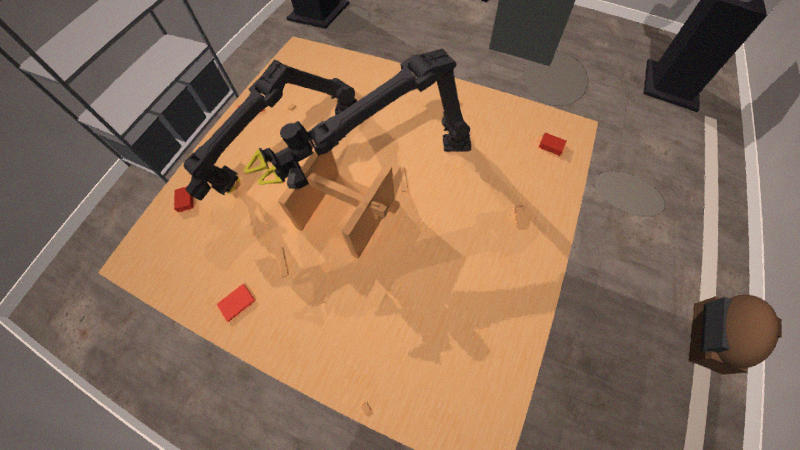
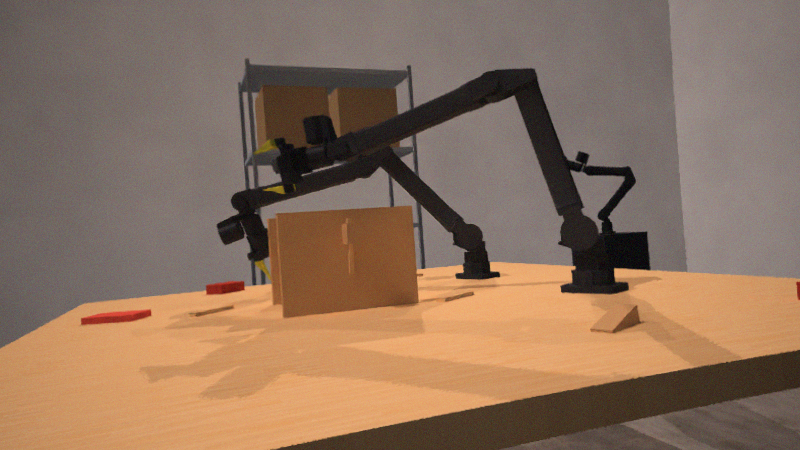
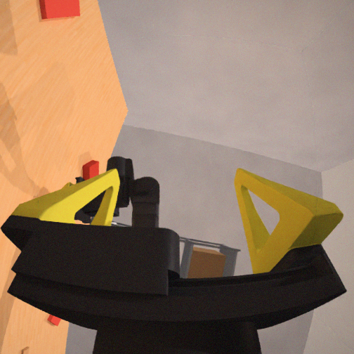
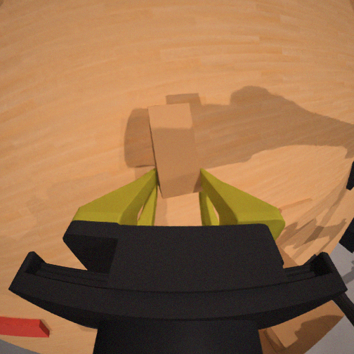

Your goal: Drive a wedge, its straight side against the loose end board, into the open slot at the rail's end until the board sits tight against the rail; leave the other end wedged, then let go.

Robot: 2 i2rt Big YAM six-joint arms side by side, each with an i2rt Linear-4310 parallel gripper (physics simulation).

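Frame: origin at the left arm's base, x right, y ahead, z up, level; centimetres.
Where they show: left gripper, between the fingertips: (image 1: 251,177) (image 2: 258,171); right gripper, between the fingertips: (image 1: 237,185); left arm's base, origin of its link: (image 1: 456,143) (image 2: 594,291); right arm's base, origin of its link: (image 2: 477,277).
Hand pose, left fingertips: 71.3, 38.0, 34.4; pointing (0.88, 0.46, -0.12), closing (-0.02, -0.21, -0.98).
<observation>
Each offset is from my left fingertips to the centre of the thing, as dx, dy, dz. Level surfaces: height alone.
A brown rail @(-23.9, -4.9, -17.9) (image 1: 335,189) joins two upright boards. Its end pokes through the near board @(-35.4, +1.3, -23.5) (image 1: 370,219) (image 2: 313,268), with a wedge @(-37.8, +2.5, -20.6) (image 2: 351,254) standing in it. The other end board @(-12.2, -11.2, -23.5) (image 1: 299,211) (image 2: 272,268) stands farther back. The slot at that rail end is hidden, so I cannot tell the board's fit. My right gripper (image 1: 233,184) (image 4: 177,174) is low beyond that board, shut on a brown wedge (image 4: 175,145) that points away from the palm, above the table. My left gripper (image 1: 252,176) (image 2: 259,171) (image 3: 176,174) is wide open and empty, above the far board's side.
Red blocks @(+47.3, -13.6, -32.9) (image 1: 183,199) @(+15.1, +31.2, -33.6) (image 1: 236,302) @(-113.7, -35.6, -32.9) (image 1: 552,143) lie around the table @(dz -34.3) (image 1: 475,391). A loose wedge @(-92.8, -0.1, -34.2) (image 1: 519,217) (image 2: 618,320) lies to the right. Thin brown pieces @(-1.3, +15.4, -33.9) (image 1: 284,261) @(-47.0, -19.7, -33.9) (image 1: 404,180) lie either side of the boards. The left arm (image 1: 363,111) reaches over the assembly.
</observation>
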